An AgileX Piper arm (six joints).
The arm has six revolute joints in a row. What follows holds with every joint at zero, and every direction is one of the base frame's.
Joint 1 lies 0.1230 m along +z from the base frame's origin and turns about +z.
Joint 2 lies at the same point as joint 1 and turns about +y.
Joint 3 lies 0.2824 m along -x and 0.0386 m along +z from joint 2 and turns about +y.
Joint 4 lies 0.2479 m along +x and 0.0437 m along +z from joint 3 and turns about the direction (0.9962, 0, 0.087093).
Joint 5 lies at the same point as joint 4 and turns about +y.
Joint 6 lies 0.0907 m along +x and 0.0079 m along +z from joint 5 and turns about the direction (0.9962, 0, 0.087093).
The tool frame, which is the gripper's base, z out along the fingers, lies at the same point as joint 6; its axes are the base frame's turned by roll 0.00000, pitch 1.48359 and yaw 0.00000 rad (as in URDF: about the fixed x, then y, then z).
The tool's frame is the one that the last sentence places.
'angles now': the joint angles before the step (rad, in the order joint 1, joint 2, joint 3, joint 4, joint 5, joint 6). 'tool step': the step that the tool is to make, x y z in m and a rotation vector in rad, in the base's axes. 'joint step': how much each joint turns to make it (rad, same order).
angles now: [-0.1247 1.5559 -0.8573 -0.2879 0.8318 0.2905]
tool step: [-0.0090 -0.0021 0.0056 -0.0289 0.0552 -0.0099]
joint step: [0.0001 -0.0233 0.0019 -0.0283 0.0777 0.0072]
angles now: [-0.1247 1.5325 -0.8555 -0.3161 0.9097 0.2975]
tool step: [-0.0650 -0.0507 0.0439 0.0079 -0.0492 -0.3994]
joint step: [-0.2852 -0.2258 0.0313 0.0437 0.1692 0.0523]
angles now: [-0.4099 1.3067 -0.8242 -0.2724 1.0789 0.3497]
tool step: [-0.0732 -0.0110 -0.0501 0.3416 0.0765 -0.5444]
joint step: [-0.3841 -0.0201 0.2257 0.2724 0.0531 0.0275]
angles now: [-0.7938 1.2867 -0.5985 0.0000 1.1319 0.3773]
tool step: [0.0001 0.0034 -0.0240 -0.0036 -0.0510 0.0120]
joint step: [-0.0026 0.0363 0.0814 0.0380 -0.1554 -0.0405]
